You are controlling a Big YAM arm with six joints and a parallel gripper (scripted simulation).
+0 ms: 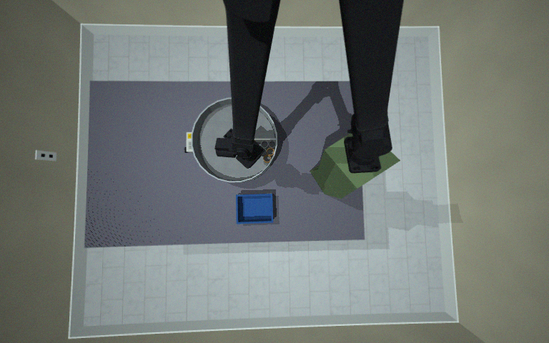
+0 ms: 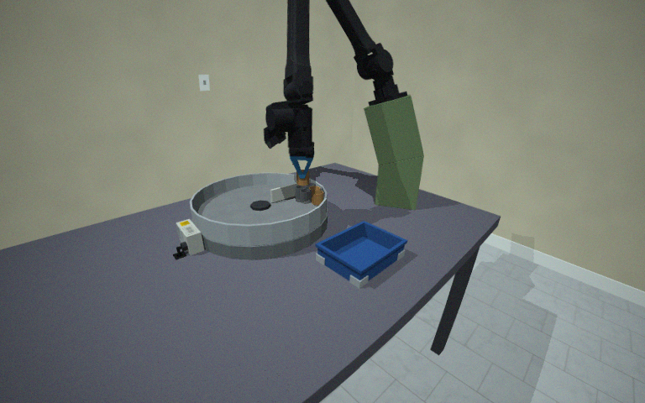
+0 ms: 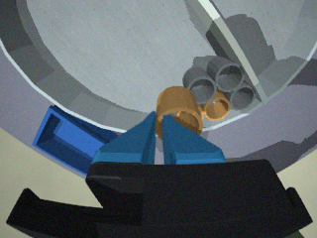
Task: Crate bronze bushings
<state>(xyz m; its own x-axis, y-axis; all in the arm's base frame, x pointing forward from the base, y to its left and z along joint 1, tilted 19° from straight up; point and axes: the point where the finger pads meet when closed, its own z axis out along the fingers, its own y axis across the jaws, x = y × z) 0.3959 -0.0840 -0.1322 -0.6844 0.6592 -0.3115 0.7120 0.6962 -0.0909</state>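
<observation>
Right now the blue crate is 250 mm to the left of my hand, 140 mm below it and 20 mm ahead of it. The rest, counted from my hand: grey turning table (110 mm below, 100 mm to the right, 90 mm ahead).
</observation>
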